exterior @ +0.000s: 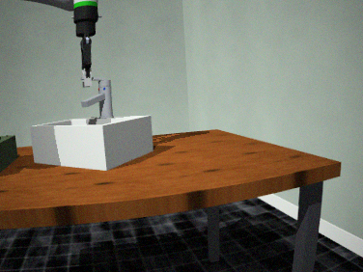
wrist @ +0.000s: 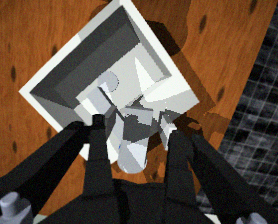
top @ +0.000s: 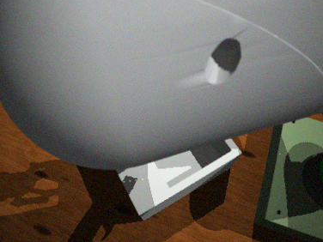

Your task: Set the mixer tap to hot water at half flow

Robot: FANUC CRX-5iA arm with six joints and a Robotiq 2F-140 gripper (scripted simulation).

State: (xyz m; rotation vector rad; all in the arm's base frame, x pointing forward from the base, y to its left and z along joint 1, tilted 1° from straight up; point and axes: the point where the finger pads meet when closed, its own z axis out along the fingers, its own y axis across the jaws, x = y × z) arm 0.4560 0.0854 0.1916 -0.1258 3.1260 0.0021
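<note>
The grey lever is 2 cm ahead of my hand. Also, from my hand: mixer tap 4 cm ahead, 1 cm to the right, 5 cm below; then white basin 1 cm behind, 8 cm to the right, 24 cm below.
</note>
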